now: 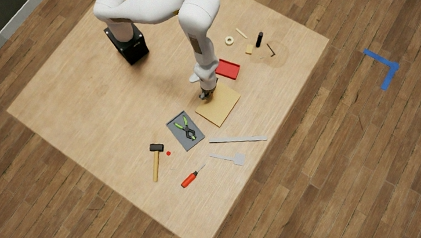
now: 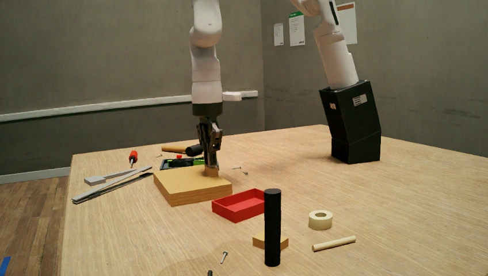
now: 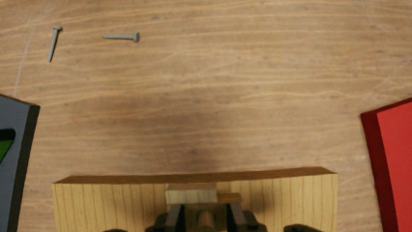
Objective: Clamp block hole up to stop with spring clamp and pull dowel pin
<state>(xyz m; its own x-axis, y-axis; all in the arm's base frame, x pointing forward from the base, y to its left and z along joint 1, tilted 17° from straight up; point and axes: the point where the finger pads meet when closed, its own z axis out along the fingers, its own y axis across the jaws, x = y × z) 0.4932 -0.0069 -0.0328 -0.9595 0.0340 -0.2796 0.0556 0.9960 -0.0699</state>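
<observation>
My gripper is now 2 cm above the dowel pin. Also, from my hand: wooden block 3 cm below; then tan bench board 5 cm below, 5 cm ahead, 1 cm to the right; then red tray 18 cm to the left, 7 cm below.
</observation>
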